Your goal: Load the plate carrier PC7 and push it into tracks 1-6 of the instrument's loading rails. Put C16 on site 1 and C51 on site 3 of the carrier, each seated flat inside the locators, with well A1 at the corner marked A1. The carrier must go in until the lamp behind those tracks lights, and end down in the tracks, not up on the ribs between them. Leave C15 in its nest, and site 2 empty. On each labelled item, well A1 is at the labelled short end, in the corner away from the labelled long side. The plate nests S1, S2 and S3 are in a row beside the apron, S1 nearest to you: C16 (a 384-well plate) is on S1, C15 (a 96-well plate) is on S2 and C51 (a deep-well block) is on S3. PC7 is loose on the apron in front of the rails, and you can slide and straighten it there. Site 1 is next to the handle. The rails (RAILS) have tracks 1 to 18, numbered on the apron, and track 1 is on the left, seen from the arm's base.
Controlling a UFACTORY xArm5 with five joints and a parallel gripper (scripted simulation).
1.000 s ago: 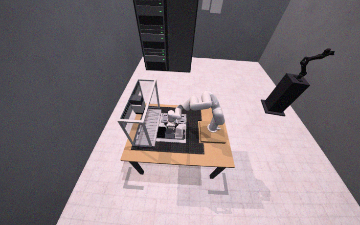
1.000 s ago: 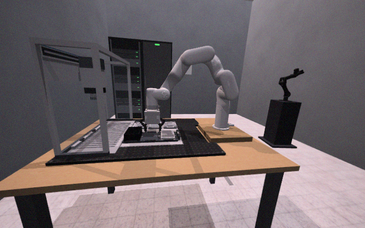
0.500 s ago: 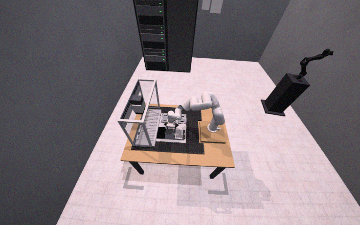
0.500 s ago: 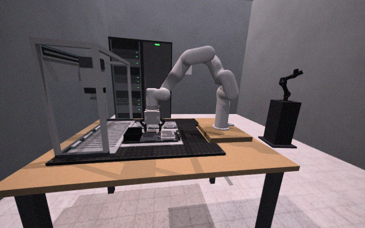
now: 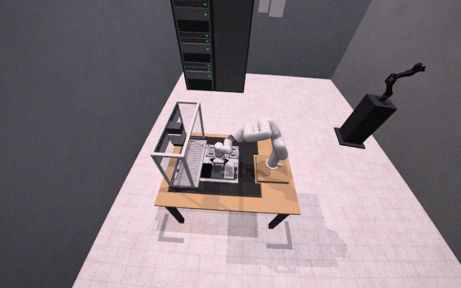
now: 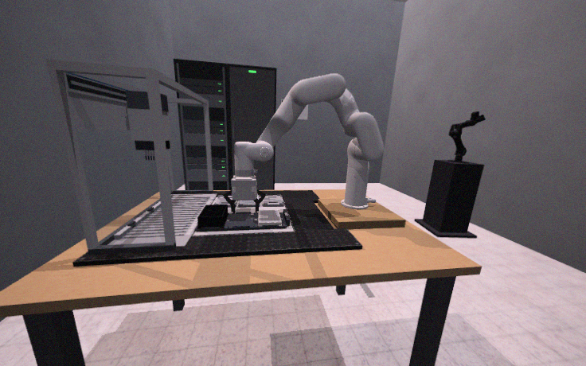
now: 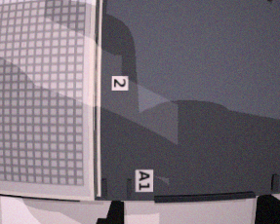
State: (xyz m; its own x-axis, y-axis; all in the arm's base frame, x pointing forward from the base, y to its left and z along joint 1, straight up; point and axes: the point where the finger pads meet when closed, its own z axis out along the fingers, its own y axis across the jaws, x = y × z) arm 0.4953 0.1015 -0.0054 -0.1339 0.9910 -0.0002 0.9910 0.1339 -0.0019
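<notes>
Right now my hand is 1 cm past the grey plate carrier PC7 and 8 cm to the right of it. From my hand the other things lie so: post (16 cm ahead, 27 cm to the left, 23 cm above); 96-well plate C15 (1 cm ahead, 16 cm to the right).
</notes>
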